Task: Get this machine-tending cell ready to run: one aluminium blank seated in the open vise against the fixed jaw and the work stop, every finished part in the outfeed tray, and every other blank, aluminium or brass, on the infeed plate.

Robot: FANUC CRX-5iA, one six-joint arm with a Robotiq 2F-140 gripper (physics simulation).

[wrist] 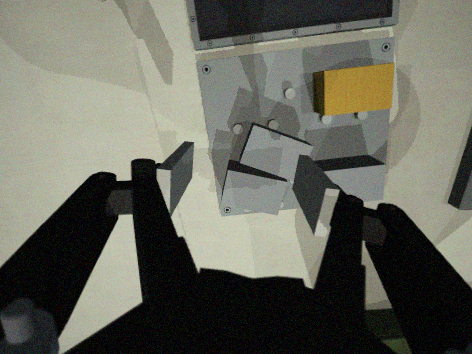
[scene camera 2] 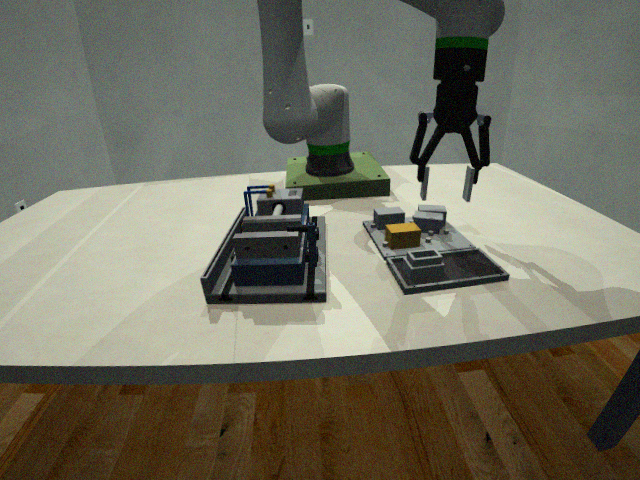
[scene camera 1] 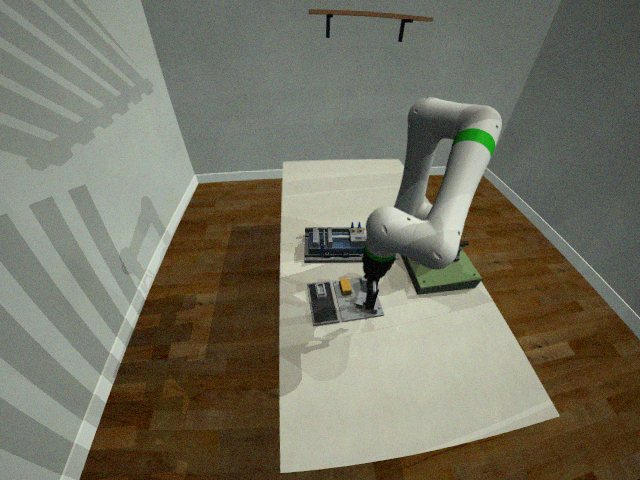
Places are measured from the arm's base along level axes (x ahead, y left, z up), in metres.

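Pixels of known places: gripper, fingertip midpoint: (wrist: 244,166) (scene camera 2: 444,198) (scene camera 1: 365,300); arm's base, link origin: (scene camera 2: 329,168).
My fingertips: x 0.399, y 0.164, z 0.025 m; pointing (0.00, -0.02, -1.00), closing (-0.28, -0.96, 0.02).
For each thing: its top centre in the pictures, then the offset to it from my fingertips.
- third aluminium blank, top centre: (wrist: 354,185) (scene camera 2: 389,210) dz -0.035, dx -0.049, dy -0.103 m
- brass blank, top centre: (wrist: 358,89) (scene camera 2: 403,227) (scene camera 1: 345,284) dz -0.035, dx +0.041, dy -0.108 m
- infeed plate, top centre: (wrist: 299,136) (scene camera 2: 415,232) (scene camera 1: 357,297) dz -0.071, dx +0.001, dy -0.061 m
- stepped finished part, top centre: (scene camera 2: 424,254) (scene camera 1: 320,288) dz -0.038, dx +0.144, dy -0.112 m
- vise, top centre: (scene camera 2: 271,209) (scene camera 1: 337,233) dz +0.020, dx +0.018, dy -0.355 m
- vise's black work stop post, top centre: (scene camera 2: 311,223) dz +0.019, dx +0.100, dy -0.295 m
My gripper (scene camera 1: 371,307) (scene camera 2: 445,198) (wrist: 244,166) is partly open and empty, above two grey aluminium blanks. One blank (scene camera 2: 428,222) (wrist: 275,150) lies skewed beside the other blank (scene camera 2: 433,208) (wrist: 252,194), close together; whether they touch is unclear. A third aluminium blank (scene camera 2: 388,218) (wrist: 352,181) and a brass blank (scene camera 1: 345,286) (scene camera 2: 403,236) (wrist: 357,90) are also on the infeed plate (scene camera 1: 352,312) (scene camera 2: 457,240) (wrist: 220,95). A stepped finished part (scene camera 1: 321,289) (scene camera 2: 423,262) sits in the outfeed tray (scene camera 2: 454,286) (wrist: 295,33). No blank can be made out in the vise (scene camera 1: 338,253) (scene camera 2: 267,272).
The vise's black work stop post (scene camera 2: 311,250) stands at its side, and blue hoses (scene camera 2: 248,198) rise at its far end. Small pins (wrist: 290,93) stand up from the infeed plate. The green robot base (scene camera 1: 447,276) (scene camera 2: 341,184) is behind the vise in scene camera 2.
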